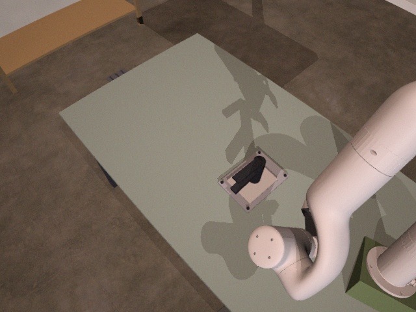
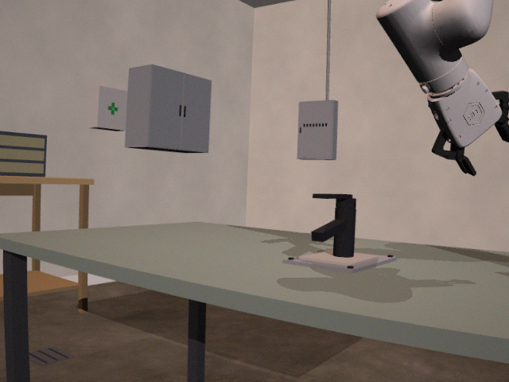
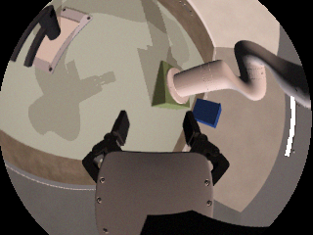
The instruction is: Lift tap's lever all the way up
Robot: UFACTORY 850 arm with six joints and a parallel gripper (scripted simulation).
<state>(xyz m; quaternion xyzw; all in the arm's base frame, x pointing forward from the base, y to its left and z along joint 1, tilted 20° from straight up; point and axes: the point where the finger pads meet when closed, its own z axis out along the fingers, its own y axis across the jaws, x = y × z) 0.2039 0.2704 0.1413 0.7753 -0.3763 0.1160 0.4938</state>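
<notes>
My hand is 340 mm short of the lever, 70 mm to the left of it and 100 mm above it. Round my hand: plate (340 mm ahead, 100 mm to the right, 240 mm below).
</notes>
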